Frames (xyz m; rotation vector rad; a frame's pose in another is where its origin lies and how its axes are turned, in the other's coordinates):
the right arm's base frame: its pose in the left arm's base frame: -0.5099 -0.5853 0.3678 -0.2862 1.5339 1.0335
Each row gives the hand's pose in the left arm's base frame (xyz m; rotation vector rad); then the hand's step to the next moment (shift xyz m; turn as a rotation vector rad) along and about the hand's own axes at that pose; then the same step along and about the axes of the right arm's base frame.
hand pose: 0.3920 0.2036 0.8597 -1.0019 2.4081 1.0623
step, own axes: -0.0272 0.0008 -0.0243 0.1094 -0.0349 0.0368
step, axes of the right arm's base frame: -0.0345 -0.0016 0.0118 0.0889 -0.0326 -0.0746
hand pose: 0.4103 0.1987 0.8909 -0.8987 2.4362 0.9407
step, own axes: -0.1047 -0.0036 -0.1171 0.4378 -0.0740 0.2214
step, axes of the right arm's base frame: -0.1543 -0.0069 0.0286 0.4180 -0.0640 -0.2596
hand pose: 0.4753 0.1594 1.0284 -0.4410 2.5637 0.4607
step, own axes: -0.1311 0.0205 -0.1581 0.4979 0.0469 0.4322
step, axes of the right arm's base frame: -0.1960 0.0559 0.0324 0.6422 -0.0320 -0.1531
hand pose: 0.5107 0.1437 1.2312 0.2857 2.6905 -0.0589
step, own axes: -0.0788 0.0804 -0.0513 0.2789 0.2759 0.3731
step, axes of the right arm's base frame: -0.0640 0.0293 0.1017 0.5215 -0.0096 0.1450
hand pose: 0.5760 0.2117 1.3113 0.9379 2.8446 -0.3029
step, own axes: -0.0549 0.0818 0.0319 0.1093 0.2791 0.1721
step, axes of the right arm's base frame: 0.0135 -0.0652 0.0793 0.2687 -0.0240 0.2160
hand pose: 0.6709 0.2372 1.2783 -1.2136 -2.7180 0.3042
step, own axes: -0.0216 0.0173 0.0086 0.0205 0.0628 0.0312
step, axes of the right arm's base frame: 0.0035 -0.0266 0.0110 0.0522 -0.0065 0.0507
